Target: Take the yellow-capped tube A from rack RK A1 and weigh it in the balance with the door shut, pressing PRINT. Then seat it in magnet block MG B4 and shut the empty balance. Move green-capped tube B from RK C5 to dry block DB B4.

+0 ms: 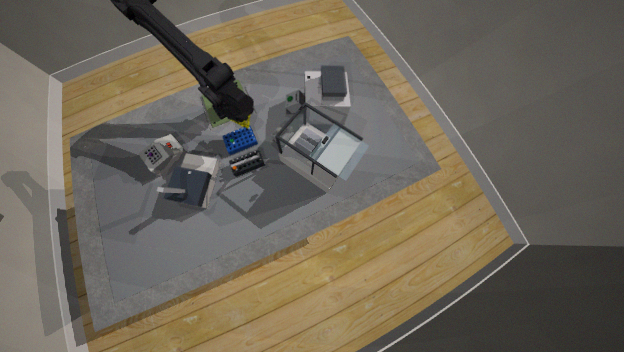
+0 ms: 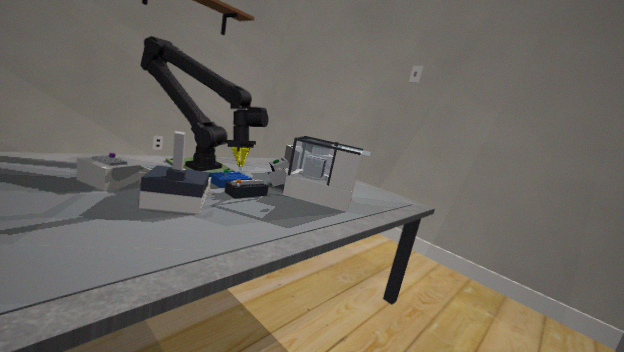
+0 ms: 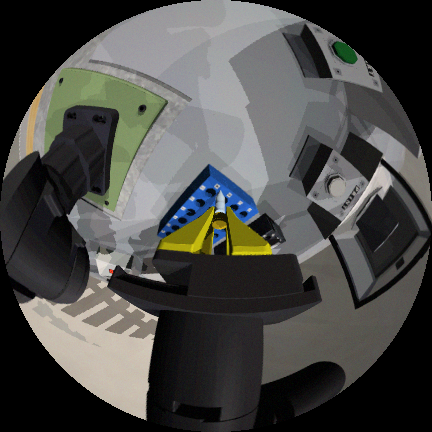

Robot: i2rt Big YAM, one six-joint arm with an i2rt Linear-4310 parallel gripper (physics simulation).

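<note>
My gripper (image 1: 243, 123) (image 2: 241, 162) (image 3: 219, 211) is shut on the yellow-capped tube A (image 3: 220, 202), whose pale pointed end points down over the blue rack (image 1: 240, 149) (image 2: 231, 183) (image 3: 219, 176). The tube is clear of the rack. The green cap of tube B (image 1: 232, 141) (image 2: 226, 171) shows near the rack's left end. The black magnet block (image 1: 251, 167) (image 2: 250, 191) stands in front of the rack. The balance (image 1: 307, 171) (image 2: 317, 193) has its glass top door (image 1: 346, 150) (image 2: 356, 149) slid open to the right. The PRINT button (image 3: 335, 185) is beside it. The grey dry block (image 1: 161, 156) (image 2: 94, 172) stands at the left.
A white device with a dark blue lid (image 1: 189, 184) (image 2: 175, 181) and upright handle stands left of the magnet block. A green START button (image 1: 290, 99) (image 2: 276, 161) (image 3: 345, 52) is behind the balance. A white device with a dark top (image 1: 333, 81) stands at the back right.
</note>
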